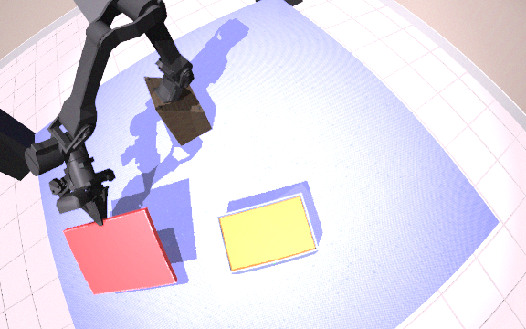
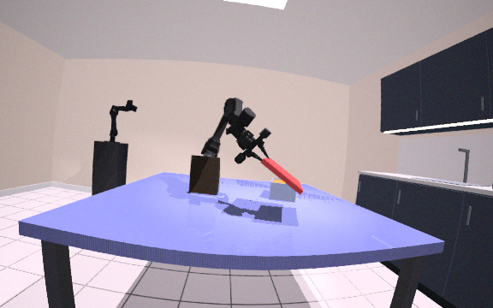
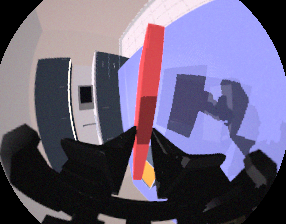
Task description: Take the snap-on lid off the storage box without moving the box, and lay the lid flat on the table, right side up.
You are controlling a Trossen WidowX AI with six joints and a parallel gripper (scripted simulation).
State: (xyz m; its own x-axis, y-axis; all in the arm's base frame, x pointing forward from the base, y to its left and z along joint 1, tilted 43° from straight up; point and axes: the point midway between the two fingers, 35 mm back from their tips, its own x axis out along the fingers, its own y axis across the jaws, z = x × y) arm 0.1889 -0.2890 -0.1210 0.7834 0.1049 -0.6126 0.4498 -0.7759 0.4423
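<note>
My gripper tip is now 6 cm short of the red lid, 4 cm above it and 3 cm to the left of it. The rest, counted from my gripper tip: storage box (28 cm to the left, 22 cm ahead, 16 cm below).
</note>
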